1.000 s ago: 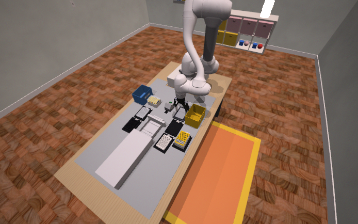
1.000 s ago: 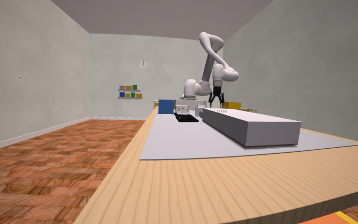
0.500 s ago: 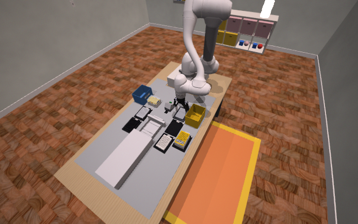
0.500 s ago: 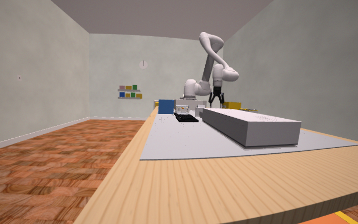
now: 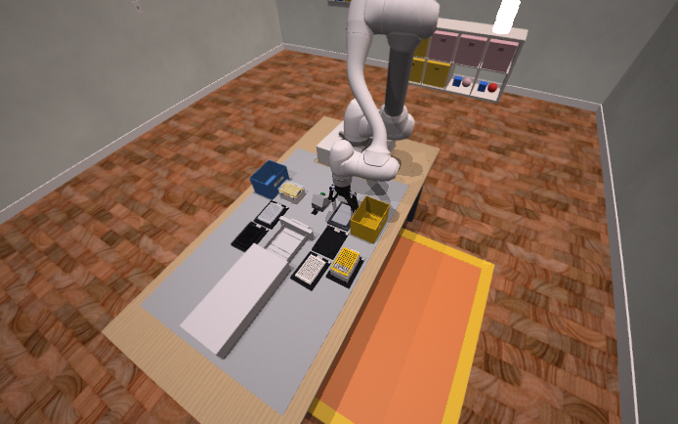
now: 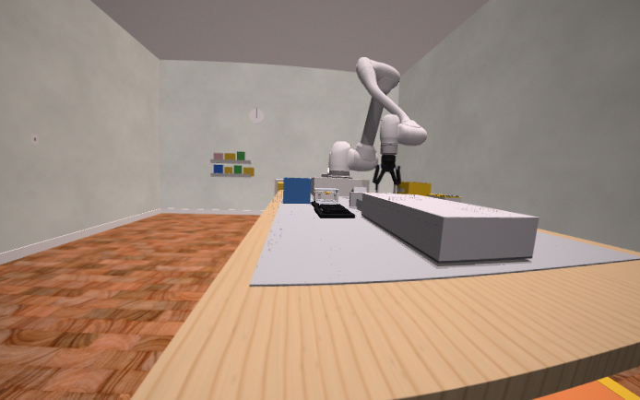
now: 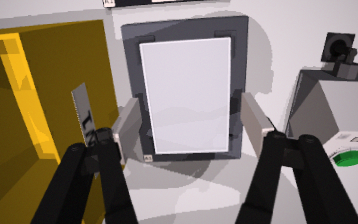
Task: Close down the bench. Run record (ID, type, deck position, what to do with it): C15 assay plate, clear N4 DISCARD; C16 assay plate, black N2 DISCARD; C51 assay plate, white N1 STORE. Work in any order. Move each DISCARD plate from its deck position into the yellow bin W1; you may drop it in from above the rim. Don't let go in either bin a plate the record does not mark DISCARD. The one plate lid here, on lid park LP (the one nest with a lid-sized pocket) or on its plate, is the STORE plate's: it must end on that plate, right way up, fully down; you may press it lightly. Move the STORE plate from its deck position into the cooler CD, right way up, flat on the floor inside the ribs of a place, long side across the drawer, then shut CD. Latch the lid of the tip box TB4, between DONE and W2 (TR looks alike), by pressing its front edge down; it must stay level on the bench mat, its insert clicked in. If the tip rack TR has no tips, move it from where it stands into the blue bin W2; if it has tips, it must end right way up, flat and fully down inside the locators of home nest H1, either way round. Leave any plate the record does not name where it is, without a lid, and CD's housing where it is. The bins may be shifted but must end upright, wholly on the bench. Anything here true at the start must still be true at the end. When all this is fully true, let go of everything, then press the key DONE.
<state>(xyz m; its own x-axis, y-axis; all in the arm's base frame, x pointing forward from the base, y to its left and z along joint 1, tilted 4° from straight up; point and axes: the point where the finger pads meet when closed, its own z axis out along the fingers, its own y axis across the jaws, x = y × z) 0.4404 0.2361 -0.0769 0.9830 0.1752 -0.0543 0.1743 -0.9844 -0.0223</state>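
Now: hand 4 cm above the plate lid. The rest, counted from my hand: grey lid park: 5 cm below; then yellow bin W1: 15 cm to the left, 3 cm behind, 2 cm below; then done key: 15 cm to the right, 2 cm behind, 1 cm above.
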